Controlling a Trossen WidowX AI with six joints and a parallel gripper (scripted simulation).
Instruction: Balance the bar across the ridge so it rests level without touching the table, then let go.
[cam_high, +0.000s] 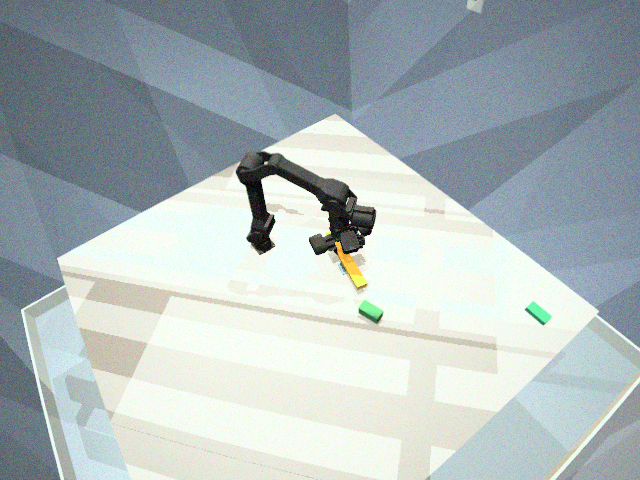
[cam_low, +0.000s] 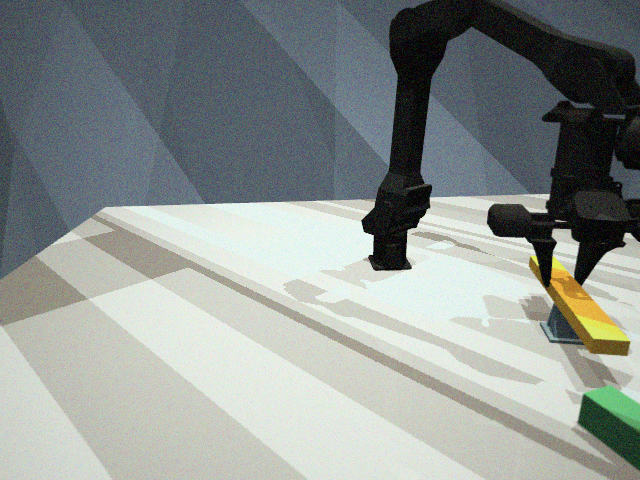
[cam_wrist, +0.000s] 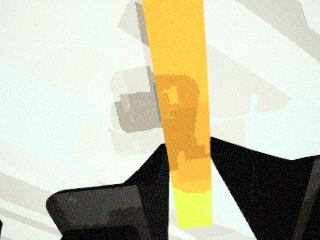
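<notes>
Right now the orange-yellow bar is 30 mm ahead of my gripper tip and 10 mm to the right of it.
</notes>
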